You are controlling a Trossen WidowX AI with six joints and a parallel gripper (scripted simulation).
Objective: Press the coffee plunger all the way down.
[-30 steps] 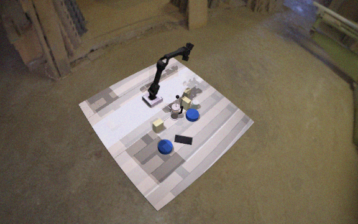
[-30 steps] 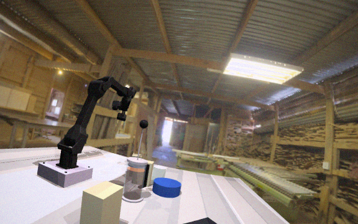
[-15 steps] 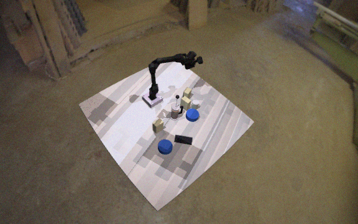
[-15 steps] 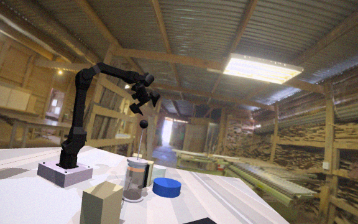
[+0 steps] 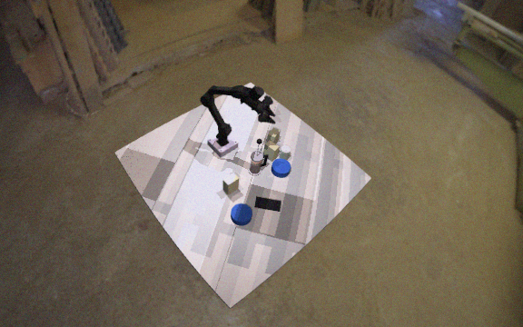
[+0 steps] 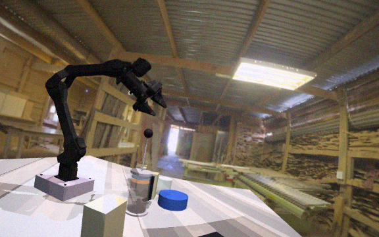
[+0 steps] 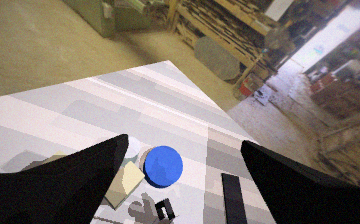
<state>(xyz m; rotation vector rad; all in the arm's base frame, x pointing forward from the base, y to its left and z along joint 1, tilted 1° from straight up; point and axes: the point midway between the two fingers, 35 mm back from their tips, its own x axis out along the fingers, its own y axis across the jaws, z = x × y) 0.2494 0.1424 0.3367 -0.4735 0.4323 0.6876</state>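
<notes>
My gripper tip is now 2 cm short of the coffee press, 10 cm to the left of it and 24 cm above it. From my gripper tip the other things lie so: pale cylinder 4 cm ahead, 12 cm to the left, 33 cm below.
</notes>
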